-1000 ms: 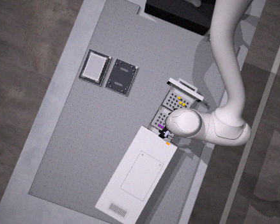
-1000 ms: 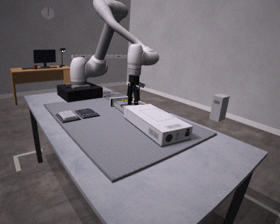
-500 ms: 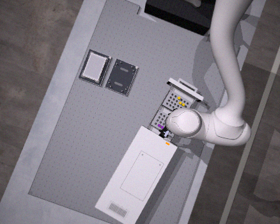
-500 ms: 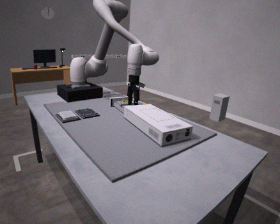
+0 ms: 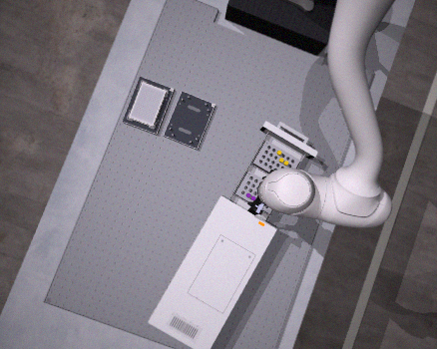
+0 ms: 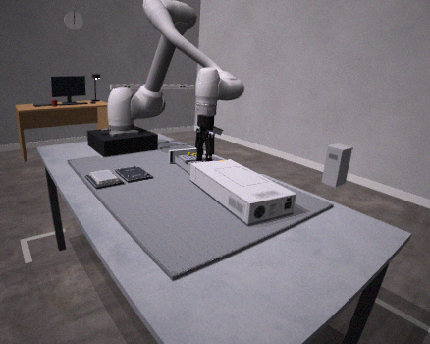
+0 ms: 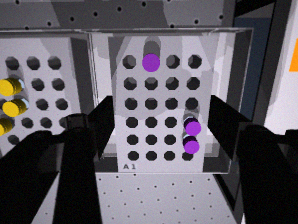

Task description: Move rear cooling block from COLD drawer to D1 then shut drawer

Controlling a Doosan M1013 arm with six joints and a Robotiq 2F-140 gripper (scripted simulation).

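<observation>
Now: the grey cooling block 30 mm below my hand. From my hand the other things lie so: drawer: 80 mm behind, 30 mm below, 10 mm to the left; perforated grey mat: 140 mm to the right, 70 mm below, 50 mm ahead; white cooler COLD: 110 mm ahead, 20 mm to the right, 20 mm below.
</observation>
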